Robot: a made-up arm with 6 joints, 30 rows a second.
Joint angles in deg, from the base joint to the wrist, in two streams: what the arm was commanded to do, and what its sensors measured. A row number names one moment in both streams.
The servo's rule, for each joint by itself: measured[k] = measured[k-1] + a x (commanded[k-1-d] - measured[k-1]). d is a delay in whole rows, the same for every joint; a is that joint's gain. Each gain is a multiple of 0.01, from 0.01 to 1. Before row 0 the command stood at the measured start. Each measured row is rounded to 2 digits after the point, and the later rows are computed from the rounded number. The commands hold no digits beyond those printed.
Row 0, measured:
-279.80 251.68 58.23 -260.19 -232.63 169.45
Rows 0 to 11, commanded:
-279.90 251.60 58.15 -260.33 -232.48 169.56
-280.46 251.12 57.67 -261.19 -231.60 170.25
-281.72 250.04 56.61 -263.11 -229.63 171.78
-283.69 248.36 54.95 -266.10 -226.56 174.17
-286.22 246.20 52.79 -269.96 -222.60 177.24
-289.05 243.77 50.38 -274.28 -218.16 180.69
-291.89 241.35 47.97 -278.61 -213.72 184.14
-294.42 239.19 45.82 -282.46 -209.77 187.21
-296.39 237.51 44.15 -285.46 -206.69 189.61
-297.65 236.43 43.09 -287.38 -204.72 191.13
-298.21 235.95 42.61 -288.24 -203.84 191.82
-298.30 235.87 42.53 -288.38 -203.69 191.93
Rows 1 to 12, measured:
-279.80 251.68 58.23 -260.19 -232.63 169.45
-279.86 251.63 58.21 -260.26 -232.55 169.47
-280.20 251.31 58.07 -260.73 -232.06 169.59
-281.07 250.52 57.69 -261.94 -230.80 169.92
-282.56 249.18 56.98 -264.06 -228.60 170.56
-284.65 247.33 55.89 -267.07 -225.48 171.56
-287.16 245.12 54.46 -270.75 -221.67 172.93
-289.86 242.78 52.77 -274.76 -217.54 174.61
-292.46 240.55 50.96 -278.69 -213.50 176.50
-294.70 238.67 49.19 -282.14 -209.96 178.47
-296.38 237.28 47.60 -284.81 -207.24 180.37
-297.42 236.46 46.30 -286.56 -205.47 182.09
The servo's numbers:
d 1
a 0.57 0.62 0.26 0.51 0.52 0.15

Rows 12 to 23, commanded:
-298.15 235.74 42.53 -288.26 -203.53 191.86
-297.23 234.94 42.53 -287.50 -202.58 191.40
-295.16 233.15 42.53 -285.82 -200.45 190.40
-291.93 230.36 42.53 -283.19 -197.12 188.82
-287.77 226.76 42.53 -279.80 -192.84 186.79
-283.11 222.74 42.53 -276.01 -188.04 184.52
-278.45 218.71 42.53 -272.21 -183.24 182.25
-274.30 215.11 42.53 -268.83 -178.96 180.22
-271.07 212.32 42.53 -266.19 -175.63 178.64
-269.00 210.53 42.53 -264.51 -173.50 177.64
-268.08 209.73 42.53 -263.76 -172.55 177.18
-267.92 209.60 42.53 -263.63 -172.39 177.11
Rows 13 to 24, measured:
-297.92 236.09 45.32 -287.49 -204.54 183.57
-298.05 235.87 44.59 -287.88 -204.01 184.81
-297.58 235.29 44.05 -287.69 -203.27 185.80
-296.20 233.96 43.65 -286.74 -201.80 186.49
-293.77 231.73 43.36 -284.93 -199.37 186.84
-290.35 228.65 43.14 -282.31 -195.97 186.83
-286.22 224.99 42.98 -279.10 -191.85 186.48
-281.79 221.10 42.86 -275.59 -187.37 185.85
-277.52 217.39 42.77 -272.14 -183.00 185.01
-273.84 214.25 42.71 -269.11 -179.17 184.05
-271.08 211.94 42.66 -266.76 -176.22 183.09
-269.37 210.57 42.63 -265.23 -174.31 182.20

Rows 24 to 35, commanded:
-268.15 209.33 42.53 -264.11 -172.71 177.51
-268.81 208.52 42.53 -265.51 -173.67 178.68
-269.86 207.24 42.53 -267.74 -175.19 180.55
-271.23 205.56 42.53 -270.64 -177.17 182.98
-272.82 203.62 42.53 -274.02 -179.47 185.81
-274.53 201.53 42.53 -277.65 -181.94 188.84
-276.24 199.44 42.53 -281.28 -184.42 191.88
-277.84 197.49 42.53 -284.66 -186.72 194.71
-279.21 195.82 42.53 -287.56 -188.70 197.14
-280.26 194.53 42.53 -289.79 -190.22 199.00
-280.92 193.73 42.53 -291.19 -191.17 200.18
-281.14 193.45 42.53 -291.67 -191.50 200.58
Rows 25 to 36, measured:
-268.54 209.97 42.60 -264.41 -173.31 181.44
-268.32 209.57 42.58 -264.26 -173.00 180.85
-268.60 208.92 42.57 -264.90 -173.35 180.52
-269.32 207.88 42.56 -266.35 -174.31 180.52
-270.41 206.44 42.55 -268.54 -175.80 180.89
-271.78 204.69 42.54 -271.33 -177.71 181.63
-273.35 202.73 42.54 -274.55 -179.91 182.71
-275.00 200.69 42.54 -277.98 -182.26 184.09
-276.62 198.71 42.54 -281.39 -184.58 185.68
-278.10 196.92 42.54 -284.54 -186.72 187.40
-279.33 195.44 42.54 -287.22 -188.54 189.14
-280.24 194.38 42.54 -289.24 -189.91 190.80

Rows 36 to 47, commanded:
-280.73 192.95 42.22 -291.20 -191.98 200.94
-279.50 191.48 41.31 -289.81 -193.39 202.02
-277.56 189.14 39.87 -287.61 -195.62 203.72
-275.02 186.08 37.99 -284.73 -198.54 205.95
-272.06 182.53 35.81 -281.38 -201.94 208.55
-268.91 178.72 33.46 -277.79 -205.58 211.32
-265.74 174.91 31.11 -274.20 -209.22 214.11
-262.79 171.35 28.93 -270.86 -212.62 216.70
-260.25 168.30 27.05 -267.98 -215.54 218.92
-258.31 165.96 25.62 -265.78 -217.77 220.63
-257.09 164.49 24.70 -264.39 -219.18 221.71
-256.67 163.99 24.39 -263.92 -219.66 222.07
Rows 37 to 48, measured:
-280.75 193.80 42.54 -290.48 -190.74 192.27
-280.74 193.27 42.46 -290.85 -191.38 193.57
-280.03 192.16 42.16 -290.32 -192.43 194.84
-278.62 190.29 41.56 -288.94 -194.09 196.17
-276.57 187.68 40.63 -286.79 -196.40 197.64
-274.00 184.49 39.38 -284.03 -199.28 199.28
-271.10 180.91 37.84 -280.85 -202.56 201.09
-268.04 177.19 36.09 -277.46 -206.02 203.04
-265.05 173.57 34.23 -274.09 -209.45 205.09
-262.31 170.30 32.36 -270.97 -212.62 207.16
-260.03 167.61 30.61 -268.32 -215.30 209.18
-258.35 165.68 29.07 -266.32 -217.32 211.06

